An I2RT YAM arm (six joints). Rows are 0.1 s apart.
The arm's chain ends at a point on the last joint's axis. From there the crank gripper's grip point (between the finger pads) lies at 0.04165 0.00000 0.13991 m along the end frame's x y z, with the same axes.
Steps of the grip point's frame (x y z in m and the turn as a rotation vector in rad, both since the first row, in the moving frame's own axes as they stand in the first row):
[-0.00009, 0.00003, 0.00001, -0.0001, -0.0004, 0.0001]
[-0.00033, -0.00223, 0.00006, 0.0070, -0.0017, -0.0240]
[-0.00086, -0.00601, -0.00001, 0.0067, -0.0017, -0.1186]
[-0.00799, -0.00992, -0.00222, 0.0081, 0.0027, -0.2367]
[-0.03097, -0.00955, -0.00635, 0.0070, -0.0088, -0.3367]
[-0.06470, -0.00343, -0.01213, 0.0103, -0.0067, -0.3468]
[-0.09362, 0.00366, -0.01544, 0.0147, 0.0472, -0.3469]
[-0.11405, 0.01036, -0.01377, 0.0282, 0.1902, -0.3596]
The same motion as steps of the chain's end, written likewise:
[-0.00003, 0.00001, -0.00001, -0.0001, -0.0004, 0.0001]
[-0.00007, -0.00025, 0.00000, 0.0070, -0.0017, -0.0240]
[-0.00027, -0.00016, -0.00006, 0.0067, -0.0017, -0.1186]
[-0.00707, 0.00101, -0.00206, 0.0081, 0.0027, -0.2367]
[-0.02726, 0.00497, -0.00665, 0.0070, -0.0088, -0.3367]
[-0.06105, 0.01198, -0.01232, 0.0103, -0.0067, -0.3468]
[-0.09721, 0.02095, -0.01324, 0.0147, 0.0472, -0.3469]
[-0.13583, 0.03337, -0.00331, 0.0282, 0.1902, -0.3596]

